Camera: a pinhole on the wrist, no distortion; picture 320 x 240 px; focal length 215.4 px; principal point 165.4 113.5 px. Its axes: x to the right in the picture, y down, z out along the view. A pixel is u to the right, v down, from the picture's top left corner.
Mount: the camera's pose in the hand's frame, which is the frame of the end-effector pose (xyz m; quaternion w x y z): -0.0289 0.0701 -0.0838 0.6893 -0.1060 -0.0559 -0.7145
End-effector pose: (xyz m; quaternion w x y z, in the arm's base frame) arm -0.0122 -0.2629 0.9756 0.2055 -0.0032 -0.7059 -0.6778
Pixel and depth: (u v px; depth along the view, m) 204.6 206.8 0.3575
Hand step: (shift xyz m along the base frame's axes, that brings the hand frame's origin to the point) -0.1913 0.2222 0.1224
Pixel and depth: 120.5 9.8 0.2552
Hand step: 0.1265 0.2043 0.1387
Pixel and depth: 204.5 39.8 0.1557
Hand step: 0.0657 0.1002 0.0558
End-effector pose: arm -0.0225 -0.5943 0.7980 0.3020 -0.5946 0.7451 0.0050
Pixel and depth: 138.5 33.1 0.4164
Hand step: -0.0386 0.3156 -0.2697
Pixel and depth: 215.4 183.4 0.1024
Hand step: -0.0539 0.0171 -0.0447
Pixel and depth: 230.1 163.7 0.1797
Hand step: -0.0083 0.0314 -0.1131
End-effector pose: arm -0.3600 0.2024 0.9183 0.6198 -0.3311 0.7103 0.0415
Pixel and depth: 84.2 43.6 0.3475
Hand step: 0.0520 0.3739 -0.0500
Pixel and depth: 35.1 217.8 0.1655
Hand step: -0.0643 0.1518 -0.1419
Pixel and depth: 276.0 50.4 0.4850
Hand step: 0.4181 0.2282 0.0445
